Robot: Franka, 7 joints.
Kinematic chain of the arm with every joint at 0, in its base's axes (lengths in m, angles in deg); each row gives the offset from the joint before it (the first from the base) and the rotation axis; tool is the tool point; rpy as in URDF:
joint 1: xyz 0 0 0.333 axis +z
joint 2: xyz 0 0 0 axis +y
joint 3: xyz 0 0 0.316 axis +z
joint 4: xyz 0.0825 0 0 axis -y
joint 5: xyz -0.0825 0 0.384 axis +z
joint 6: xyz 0 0 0 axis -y
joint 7: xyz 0.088 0 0 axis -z
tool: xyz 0 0 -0.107 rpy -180 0 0
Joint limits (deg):
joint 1: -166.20..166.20
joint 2: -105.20..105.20
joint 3: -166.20..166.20
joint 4: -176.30..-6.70
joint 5: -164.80..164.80
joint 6: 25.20..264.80
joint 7: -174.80..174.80
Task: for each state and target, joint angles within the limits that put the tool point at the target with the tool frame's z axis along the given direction. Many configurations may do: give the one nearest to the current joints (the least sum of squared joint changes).
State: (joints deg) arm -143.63 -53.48 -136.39 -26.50 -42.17 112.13 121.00
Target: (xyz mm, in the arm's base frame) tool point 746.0 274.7 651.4 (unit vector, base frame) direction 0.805 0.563 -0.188
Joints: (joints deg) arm -166.20 -59.54 -146.28 -20.21 -6.93 154.09 121.00
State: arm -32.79 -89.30 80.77 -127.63 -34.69 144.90 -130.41
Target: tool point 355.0 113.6 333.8 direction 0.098 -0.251 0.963
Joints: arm -54.40 -105.20 104.89 -153.01 -59.33 108.66 -130.41
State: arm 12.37 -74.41 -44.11 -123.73 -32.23 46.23 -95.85
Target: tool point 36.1 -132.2 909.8 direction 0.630 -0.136 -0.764
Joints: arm 18.15 -59.97 -9.41 -87.88 -24.26 69.11 -95.85
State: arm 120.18 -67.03 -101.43 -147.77 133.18 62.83 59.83
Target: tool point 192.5 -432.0 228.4 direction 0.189 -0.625 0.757
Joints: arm 60.40 -40.85 -135.72 -145.62 146.34 53.72 59.83
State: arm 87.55 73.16 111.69 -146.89 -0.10 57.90 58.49
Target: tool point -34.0 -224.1 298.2 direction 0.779 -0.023 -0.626
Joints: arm 116.96 104.13 85.74 -176.30 -49.32 99.70 58.49
